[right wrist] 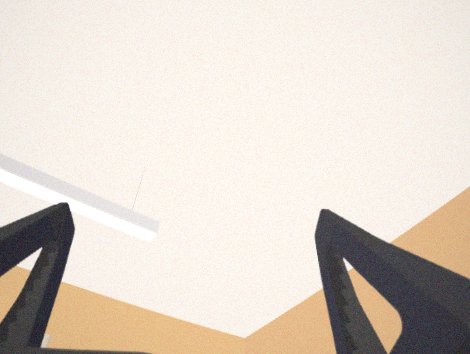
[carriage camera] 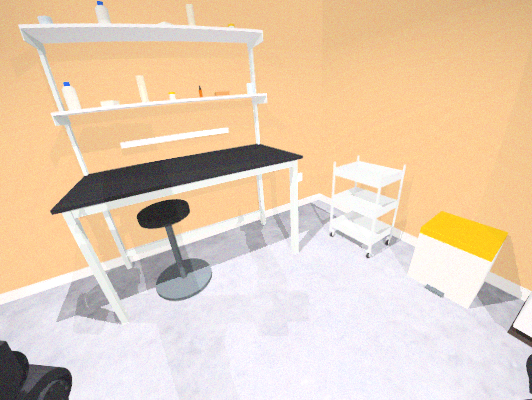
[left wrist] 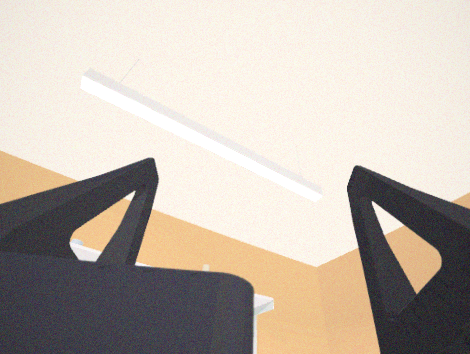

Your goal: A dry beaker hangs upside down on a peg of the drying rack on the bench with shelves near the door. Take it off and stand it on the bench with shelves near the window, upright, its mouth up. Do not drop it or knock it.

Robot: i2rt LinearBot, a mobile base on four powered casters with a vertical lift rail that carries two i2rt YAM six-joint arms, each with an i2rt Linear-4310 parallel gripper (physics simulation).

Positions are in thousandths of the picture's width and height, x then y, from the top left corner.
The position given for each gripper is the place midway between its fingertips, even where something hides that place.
Observation:
In view: the left gripper (left wrist: 535, 487), the right gripper (right wrist: 418, 620), a white bin with yellow lid (carriage camera: 852, 641) and a white three-tier cart (carriage camera: 678, 559).

